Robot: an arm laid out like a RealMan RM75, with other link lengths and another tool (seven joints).
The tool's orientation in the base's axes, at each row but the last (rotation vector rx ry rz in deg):
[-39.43 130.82 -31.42]
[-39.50 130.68 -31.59]
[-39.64 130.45 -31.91]
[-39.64 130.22 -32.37]
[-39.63 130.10 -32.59]
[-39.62 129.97 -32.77]
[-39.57 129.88 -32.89]
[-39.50 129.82 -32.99]
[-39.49 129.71 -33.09]
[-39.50 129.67 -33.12]
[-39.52 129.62 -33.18]
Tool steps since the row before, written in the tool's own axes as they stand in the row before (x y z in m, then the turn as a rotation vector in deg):
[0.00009 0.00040 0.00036 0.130 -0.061 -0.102]
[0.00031 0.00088 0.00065 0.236 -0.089 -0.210]
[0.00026 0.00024 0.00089 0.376 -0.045 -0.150]
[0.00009 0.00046 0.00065 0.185 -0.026 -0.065]
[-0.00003 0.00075 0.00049 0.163 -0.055 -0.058]
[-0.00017 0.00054 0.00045 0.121 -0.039 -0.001]
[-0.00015 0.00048 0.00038 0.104 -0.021 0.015]
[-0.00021 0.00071 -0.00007 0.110 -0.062 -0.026]
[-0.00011 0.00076 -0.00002 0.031 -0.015 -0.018]
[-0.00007 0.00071 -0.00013 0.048 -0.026 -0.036]
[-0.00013 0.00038 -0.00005 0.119 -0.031 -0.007]
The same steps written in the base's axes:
[0.00007 0.00019 -0.00051 -0.134 -0.107 0.040]
[-0.00001 0.00036 -0.00108 -0.269 -0.172 0.077]
[0.00040 -0.00015 -0.00086 -0.327 -0.236 -0.056]
[0.00026 0.00017 -0.00074 -0.154 -0.121 -0.031]
[0.00013 0.00049 -0.00074 -0.126 -0.131 -0.009]
[0.00026 0.00043 -0.00052 -0.064 -0.104 -0.036]
[0.00022 0.00038 -0.00045 -0.047 -0.083 -0.048]
[-0.00014 0.00068 -0.00026 -0.068 -0.110 -0.001]
[-0.00018 0.00065 -0.00037 -0.028 -0.027 0.005]
[-0.00027 0.00061 -0.00029 -0.048 -0.042 0.015]
[-0.00007 0.00038 -0.00012 -0.069 -0.096 -0.035]

